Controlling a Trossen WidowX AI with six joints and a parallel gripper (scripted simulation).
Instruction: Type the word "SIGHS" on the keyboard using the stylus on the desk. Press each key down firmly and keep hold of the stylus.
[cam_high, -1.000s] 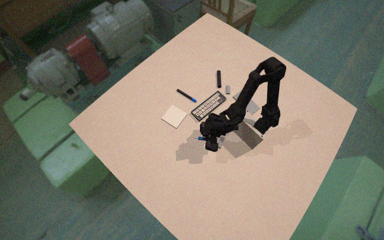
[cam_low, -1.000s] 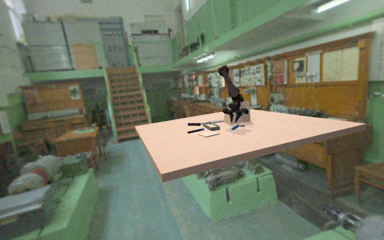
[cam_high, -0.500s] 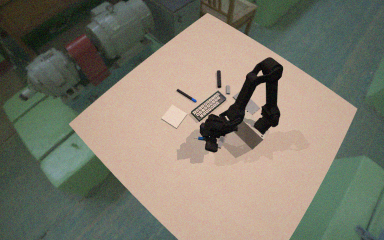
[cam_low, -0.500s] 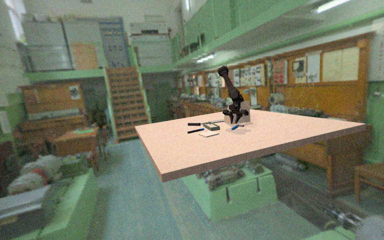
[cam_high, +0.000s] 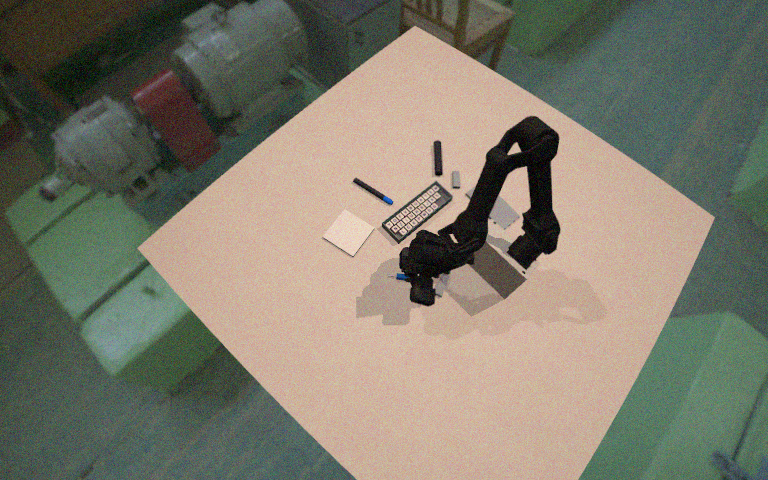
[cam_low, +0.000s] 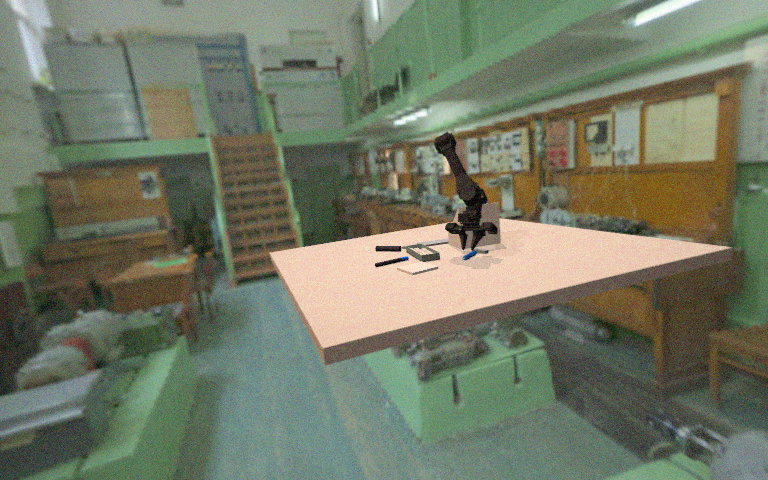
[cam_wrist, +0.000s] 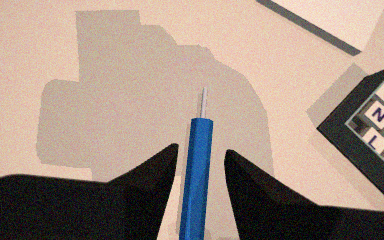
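Right now my gripper tip is 10 mm short of the stylus, 10 mm to the right of it and 20 mm above it. The rest, counted from my gripper tip: stylus tip 40 mm ahead, 30 mm to the left, 20 mm below; small grey block 80 mm behind, 60 mm to the right, 30 mm below; pale square pad 210 mm ahead, 20 mm to the left, 30 mm below.
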